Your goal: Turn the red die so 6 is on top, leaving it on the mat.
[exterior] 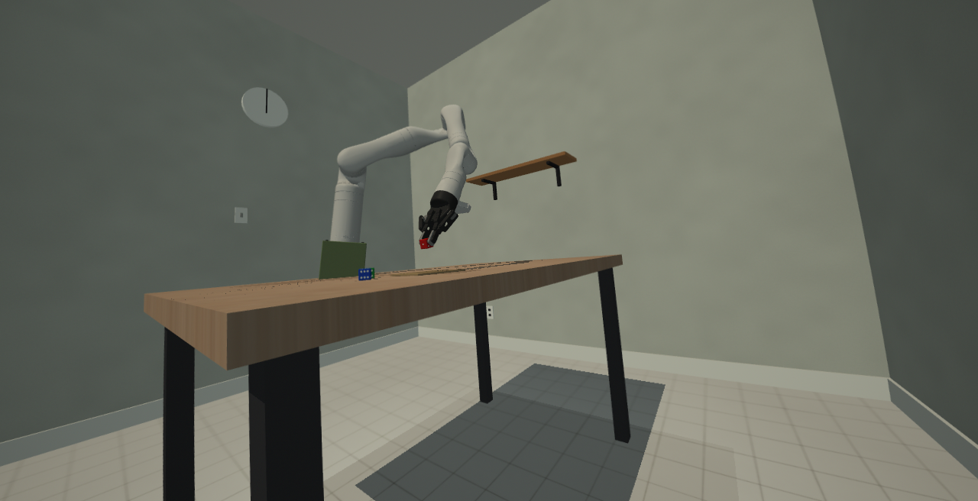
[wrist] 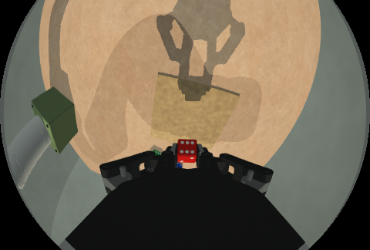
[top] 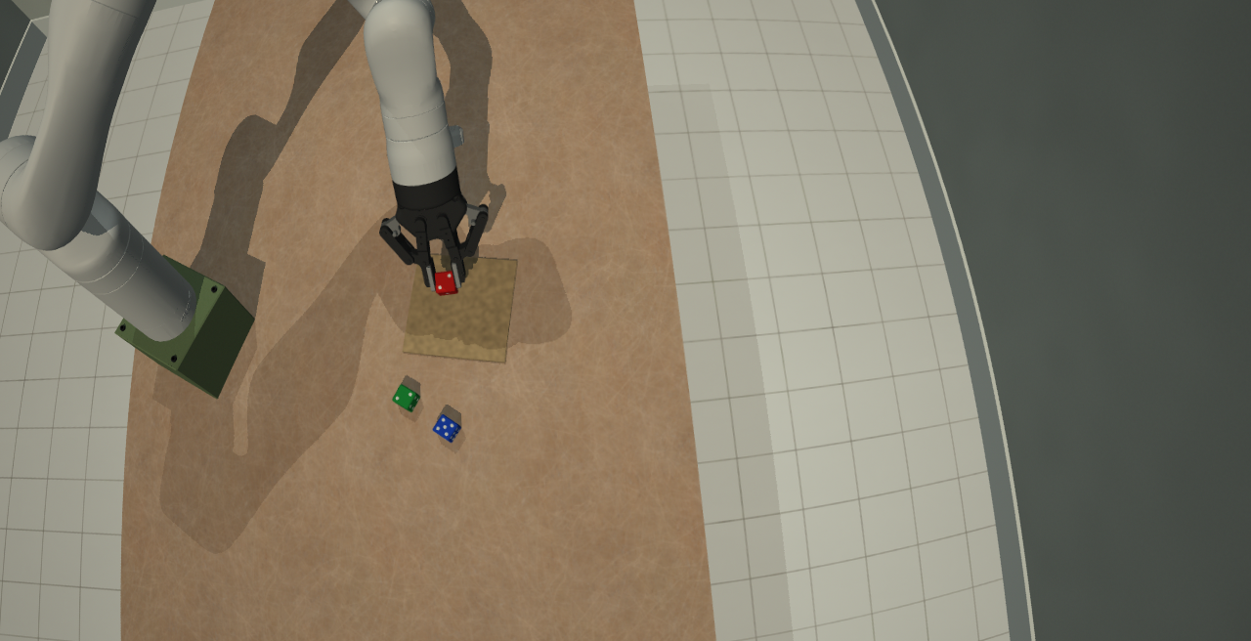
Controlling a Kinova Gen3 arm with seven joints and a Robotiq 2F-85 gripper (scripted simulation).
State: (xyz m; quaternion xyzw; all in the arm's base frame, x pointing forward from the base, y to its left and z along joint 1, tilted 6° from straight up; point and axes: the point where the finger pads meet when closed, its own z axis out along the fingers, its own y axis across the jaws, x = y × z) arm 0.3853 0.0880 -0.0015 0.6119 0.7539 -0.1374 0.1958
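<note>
Right now my hand is 10 mm to the left of the red die and 10 mm above it. The rest, counted from my hand: green die (50 mm behind, 140 mm to the right, 80 mm below); then tan mat (10 mm to the right, 90 mm below); then blue die (10 mm ahead, 180 mm to the right, 80 mm below).
</note>
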